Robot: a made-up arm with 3 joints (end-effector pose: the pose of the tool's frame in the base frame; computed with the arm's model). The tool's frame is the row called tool. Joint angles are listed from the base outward.
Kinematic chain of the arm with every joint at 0, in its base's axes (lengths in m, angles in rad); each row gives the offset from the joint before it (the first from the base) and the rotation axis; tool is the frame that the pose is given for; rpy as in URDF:
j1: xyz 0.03 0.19 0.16 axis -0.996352 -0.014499 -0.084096
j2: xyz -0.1 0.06 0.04 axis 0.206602 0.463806 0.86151
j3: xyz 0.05 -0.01 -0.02 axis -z
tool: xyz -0.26 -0.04 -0.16 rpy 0 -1.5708 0
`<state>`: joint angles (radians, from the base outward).
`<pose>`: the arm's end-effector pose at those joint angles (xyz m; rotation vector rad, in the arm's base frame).
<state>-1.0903 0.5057 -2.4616</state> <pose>0.1705 0.4174 0.1192 -1.8526 0.9181 -1.2055</pose>
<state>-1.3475 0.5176 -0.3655</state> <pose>-0.2121 0.2526 -0.0109 1.9076 -1.4509 -0.3681</pose>
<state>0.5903 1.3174 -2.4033</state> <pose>0.0290 0.2263 -0.1861 2.5927 0.6886 1.1315</pose>
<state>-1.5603 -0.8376 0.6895</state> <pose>-0.0884 0.3812 0.3581 -0.0645 -0.4377 -1.7330</pose>
